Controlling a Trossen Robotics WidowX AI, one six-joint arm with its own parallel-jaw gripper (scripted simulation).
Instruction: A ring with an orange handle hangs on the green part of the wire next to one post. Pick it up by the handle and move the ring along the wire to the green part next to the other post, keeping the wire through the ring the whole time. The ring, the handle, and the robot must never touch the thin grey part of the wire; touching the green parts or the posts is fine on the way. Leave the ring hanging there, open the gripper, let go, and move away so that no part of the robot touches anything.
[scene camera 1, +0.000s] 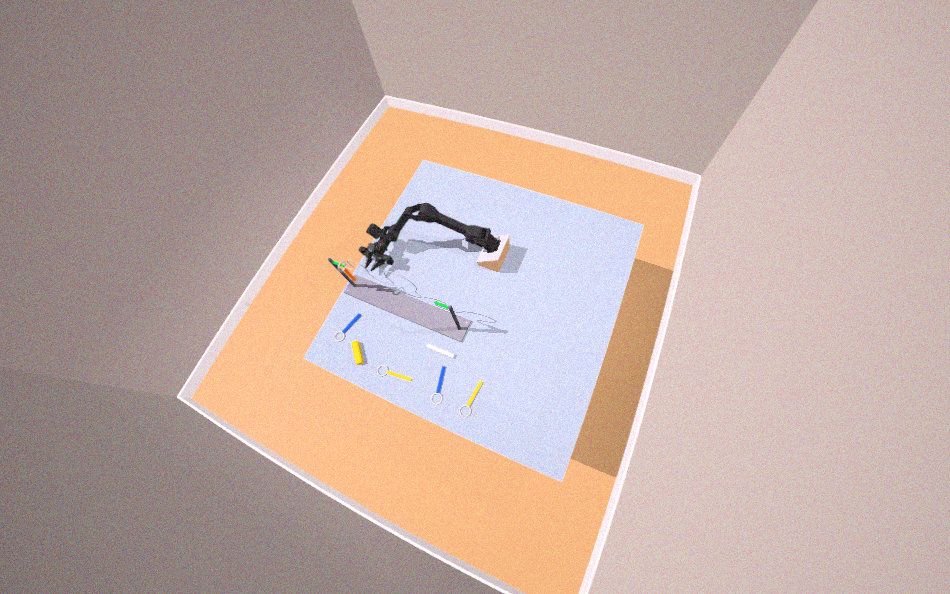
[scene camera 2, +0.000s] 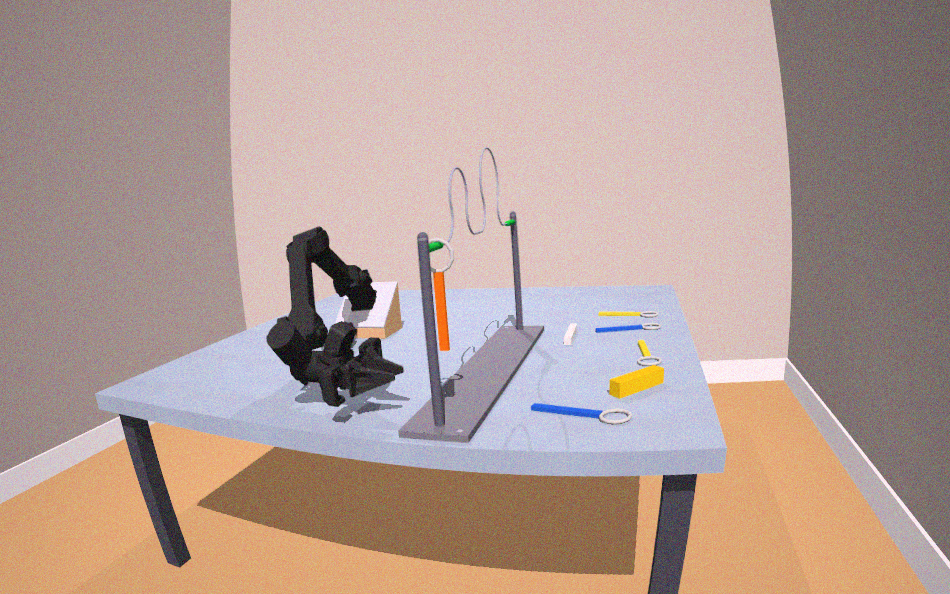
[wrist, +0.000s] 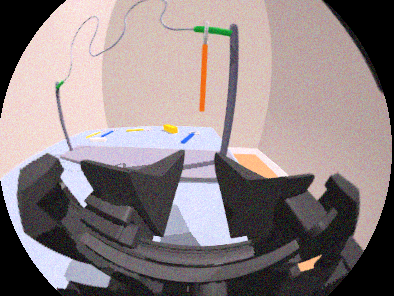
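The gripper (scene camera 2: 399, 373) is at 92 cm from the lens; a yellow block (scene camera 2: 633, 382), at 97 cm from the lens.
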